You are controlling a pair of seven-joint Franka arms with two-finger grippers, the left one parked.
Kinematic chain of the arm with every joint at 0, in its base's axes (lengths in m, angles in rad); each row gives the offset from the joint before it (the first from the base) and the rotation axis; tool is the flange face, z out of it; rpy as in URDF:
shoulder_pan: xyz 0 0 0.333 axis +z
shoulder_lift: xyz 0 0 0 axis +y
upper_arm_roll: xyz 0 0 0.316 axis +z
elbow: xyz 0.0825 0 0 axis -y
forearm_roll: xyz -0.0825 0 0.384 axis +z
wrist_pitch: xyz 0 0 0 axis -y
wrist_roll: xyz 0.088 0 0 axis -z
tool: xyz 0 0 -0.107 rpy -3.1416 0 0
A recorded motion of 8 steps. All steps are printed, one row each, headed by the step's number.
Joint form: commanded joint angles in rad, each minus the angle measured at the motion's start. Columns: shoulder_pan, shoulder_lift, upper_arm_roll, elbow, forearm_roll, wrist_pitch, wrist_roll.
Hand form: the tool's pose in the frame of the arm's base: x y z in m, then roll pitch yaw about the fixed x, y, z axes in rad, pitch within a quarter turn. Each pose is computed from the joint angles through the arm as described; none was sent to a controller.
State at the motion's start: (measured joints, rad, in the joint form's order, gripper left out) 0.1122 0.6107 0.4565 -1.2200 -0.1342 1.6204 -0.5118
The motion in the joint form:
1: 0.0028 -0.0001 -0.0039 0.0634 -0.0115 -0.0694 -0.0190
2: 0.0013 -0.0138 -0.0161 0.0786 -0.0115 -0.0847 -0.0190
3: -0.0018 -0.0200 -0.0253 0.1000 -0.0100 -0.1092 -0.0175
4: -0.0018 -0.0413 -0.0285 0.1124 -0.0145 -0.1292 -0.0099
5: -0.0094 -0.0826 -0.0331 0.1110 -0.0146 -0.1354 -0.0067
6: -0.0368 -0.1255 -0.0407 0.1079 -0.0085 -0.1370 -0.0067
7: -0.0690 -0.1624 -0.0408 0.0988 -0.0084 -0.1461 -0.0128
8: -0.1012 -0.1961 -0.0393 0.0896 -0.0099 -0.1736 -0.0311
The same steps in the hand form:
1: 0.6382 0.2895 0.4545 -2.9641 0.0844 1.0629
2: 0.6400 0.2812 0.4680 -2.9793 0.0825 1.0479
3: 0.6419 0.2725 0.4789 -2.9846 0.0856 1.0324
4: 0.6387 0.2685 0.4969 -3.0033 0.0842 1.0198
5: 0.6337 0.2606 0.5226 -3.0338 0.0676 1.0035
6: 0.6328 0.2397 0.5484 -3.0621 0.0446 0.9685
7: 0.6304 0.2191 0.5673 -3.0816 0.0368 0.9436
8: 0.6256 0.1986 0.5824 -3.0898 0.0469 0.9329

